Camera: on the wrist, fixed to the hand. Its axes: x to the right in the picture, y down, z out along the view.
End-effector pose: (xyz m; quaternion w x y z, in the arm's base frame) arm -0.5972 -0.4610 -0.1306 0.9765 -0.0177 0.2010 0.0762
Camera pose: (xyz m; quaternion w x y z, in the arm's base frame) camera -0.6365 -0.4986 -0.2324 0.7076 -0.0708 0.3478 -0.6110
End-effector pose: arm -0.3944 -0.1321 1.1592 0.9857 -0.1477 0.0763 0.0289
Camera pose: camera -0.4084 -0.1942 1.0629 0.7217 -0.0707 0.1705 -0.6671
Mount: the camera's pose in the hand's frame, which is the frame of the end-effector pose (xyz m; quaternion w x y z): -0.0007 -0.0306 -0.1113 0.7155 0.0927 0.2136 -0.6586
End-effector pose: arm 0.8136 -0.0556 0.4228 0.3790 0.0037 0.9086 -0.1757
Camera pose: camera 0.7333 -0.0484 0.5054 0.0390 0.5231 -0.7172 0.4588
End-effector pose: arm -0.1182 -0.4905 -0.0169 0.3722 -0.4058 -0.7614 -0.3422
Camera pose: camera -0.1125 -0.5957 0.0302 0.2412 0.3187 -0.7643 -0.5061
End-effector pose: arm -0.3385 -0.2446 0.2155 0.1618 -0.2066 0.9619 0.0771
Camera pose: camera -0.3561 -0.2959 0.3174 0.0198 0.7828 -0.5939 0.1847
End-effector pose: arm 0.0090 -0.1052 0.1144 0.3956 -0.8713 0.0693 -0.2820
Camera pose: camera -0.0555 -0.1566 0.1951 0.1633 -0.5722 -0.4659 -0.6549
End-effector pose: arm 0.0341 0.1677 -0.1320 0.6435 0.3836 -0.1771 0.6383
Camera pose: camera 0.0342 0.2507 -0.2123 0.8831 0.3144 0.3226 0.1313
